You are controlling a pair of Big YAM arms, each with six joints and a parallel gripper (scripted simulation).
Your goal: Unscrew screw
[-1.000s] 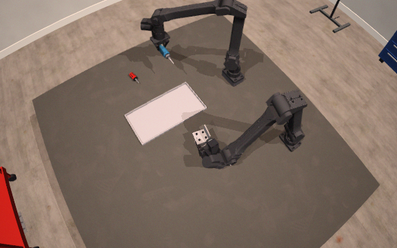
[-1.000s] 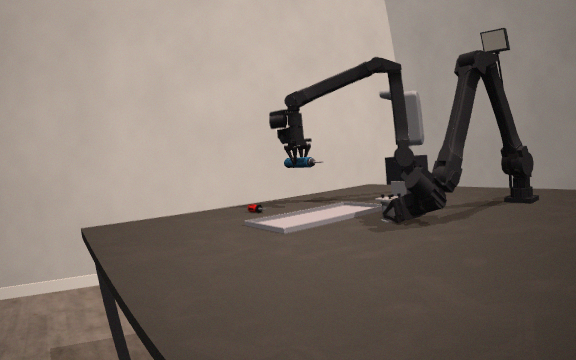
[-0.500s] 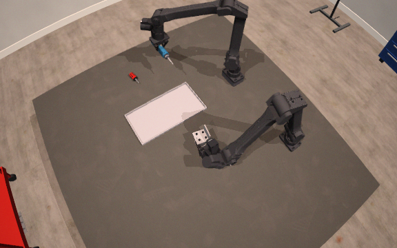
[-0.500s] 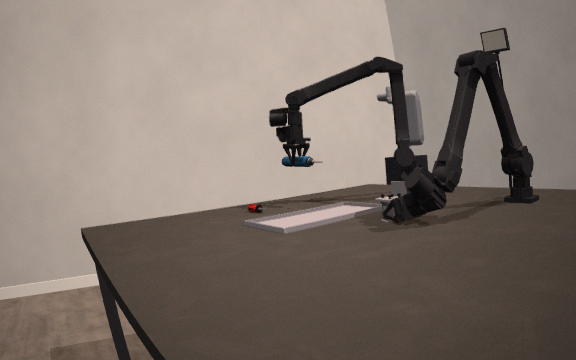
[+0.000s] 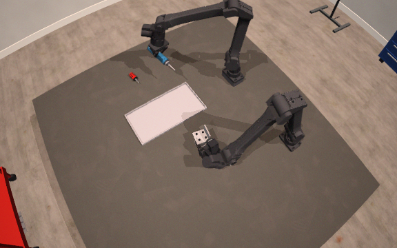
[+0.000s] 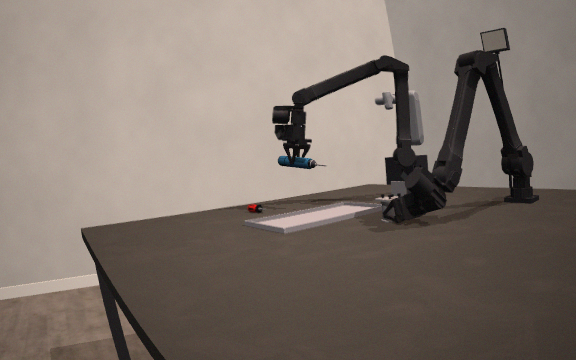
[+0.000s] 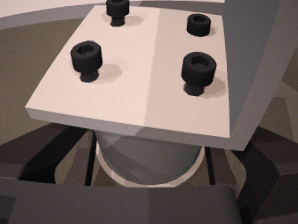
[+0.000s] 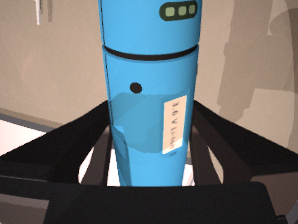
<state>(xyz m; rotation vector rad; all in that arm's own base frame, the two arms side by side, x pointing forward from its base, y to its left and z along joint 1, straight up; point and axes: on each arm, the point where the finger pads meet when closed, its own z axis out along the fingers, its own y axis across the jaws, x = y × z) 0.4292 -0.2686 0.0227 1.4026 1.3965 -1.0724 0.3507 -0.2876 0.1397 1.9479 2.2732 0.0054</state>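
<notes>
My left hand is 5 cm below the white bracket plate. The rest, counted from my left hand: red tool: 58 cm to the right, 9 cm ahead, 1 cm below; flat white tray: 26 cm to the right, 6 cm ahead, 2 cm below.
</notes>
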